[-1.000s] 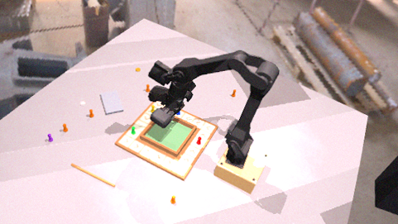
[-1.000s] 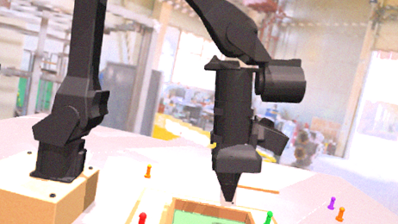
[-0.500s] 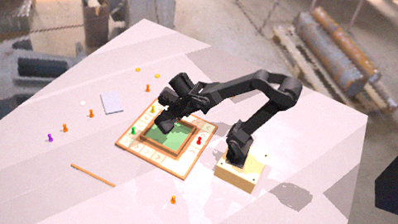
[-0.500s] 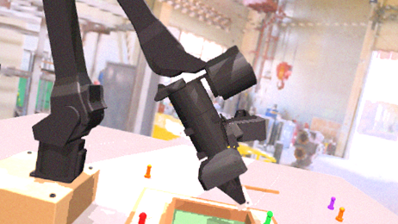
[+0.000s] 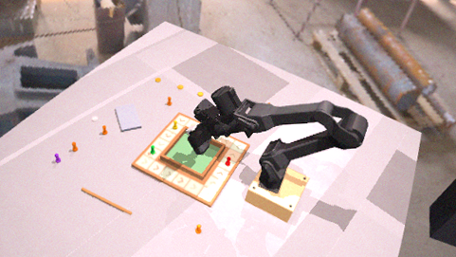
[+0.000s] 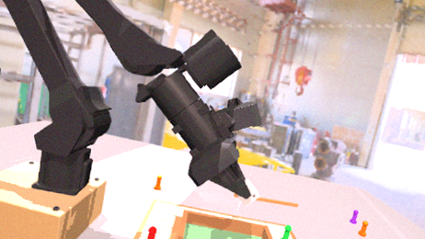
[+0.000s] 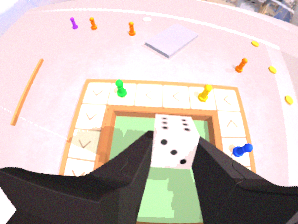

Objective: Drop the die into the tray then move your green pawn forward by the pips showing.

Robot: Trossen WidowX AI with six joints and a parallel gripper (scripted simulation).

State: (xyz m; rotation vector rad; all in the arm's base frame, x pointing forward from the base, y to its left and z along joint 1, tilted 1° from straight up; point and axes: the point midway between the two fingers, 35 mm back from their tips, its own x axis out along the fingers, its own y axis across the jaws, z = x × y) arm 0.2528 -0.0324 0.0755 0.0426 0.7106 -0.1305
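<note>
My gripper tip is right at the white die. Round my gripper tip: yellow pawn: 9 cm ahead, 8 cm to the right, 9 cm below; then blue pawn: 11 cm to the right, 9 cm below; then green pawn: 11 cm ahead, 6 cm to the left, 9 cm below.
</note>
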